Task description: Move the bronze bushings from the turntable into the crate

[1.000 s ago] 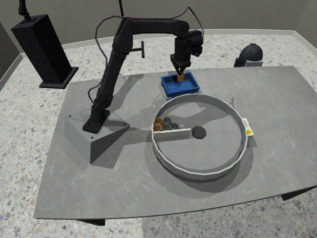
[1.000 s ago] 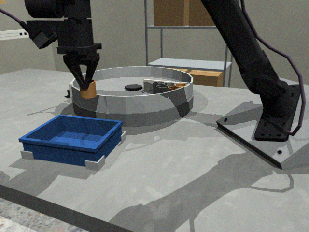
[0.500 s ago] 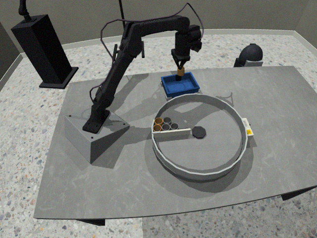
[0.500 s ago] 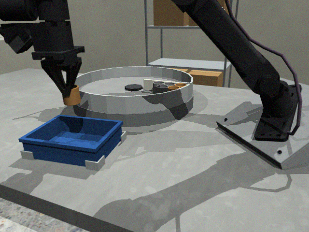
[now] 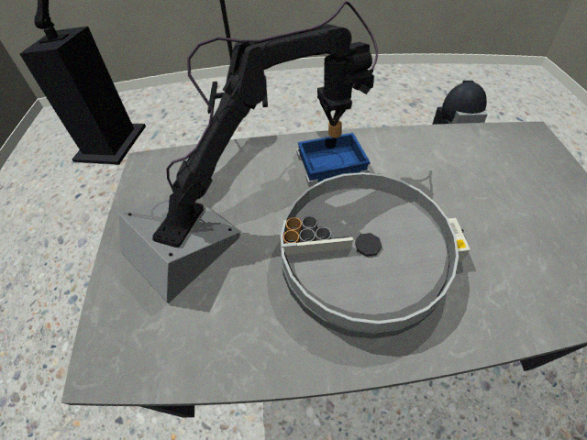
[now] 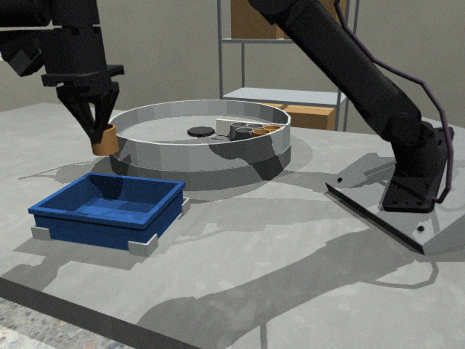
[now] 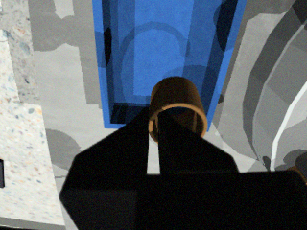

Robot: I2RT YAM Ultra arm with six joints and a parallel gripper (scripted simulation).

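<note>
Now: hand 1 cm short of the blue crate, 1 cm to the left of it and 13 cm above it. Round my hand: turntable 12 cm ahead, 34 cm to the right, 10 cm below.
</note>
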